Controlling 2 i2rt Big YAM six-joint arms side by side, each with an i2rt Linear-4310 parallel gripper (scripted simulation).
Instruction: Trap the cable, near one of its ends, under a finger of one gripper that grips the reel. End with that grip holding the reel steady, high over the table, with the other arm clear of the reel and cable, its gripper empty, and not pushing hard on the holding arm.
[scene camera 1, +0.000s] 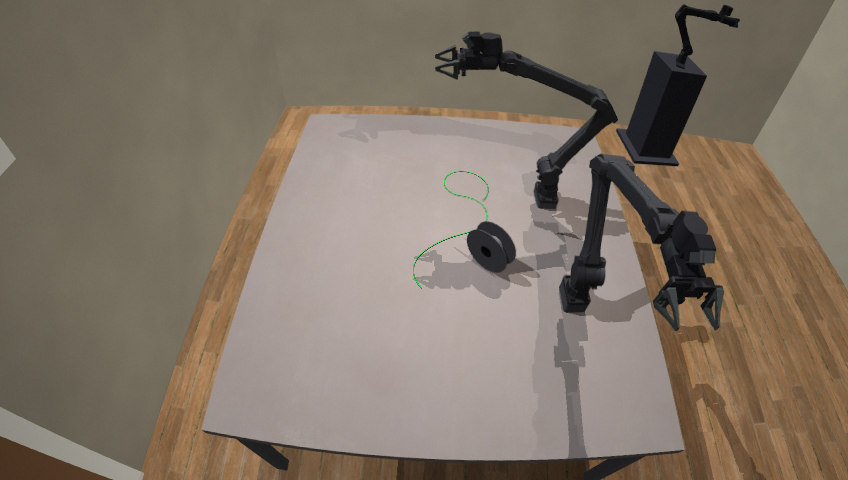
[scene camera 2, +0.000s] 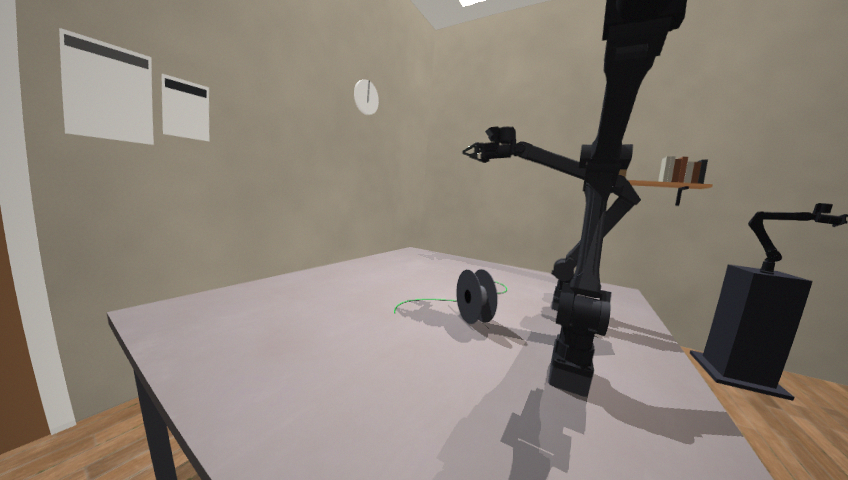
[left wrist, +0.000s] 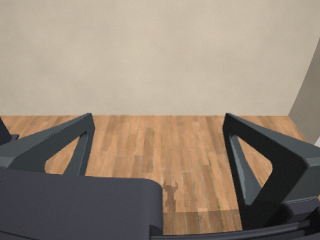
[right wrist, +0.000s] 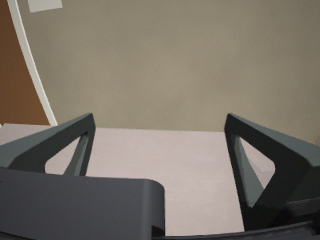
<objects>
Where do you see my left gripper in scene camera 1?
697, 329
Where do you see my left gripper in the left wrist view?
At 158, 120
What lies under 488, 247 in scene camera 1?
A dark reel.
</objects>
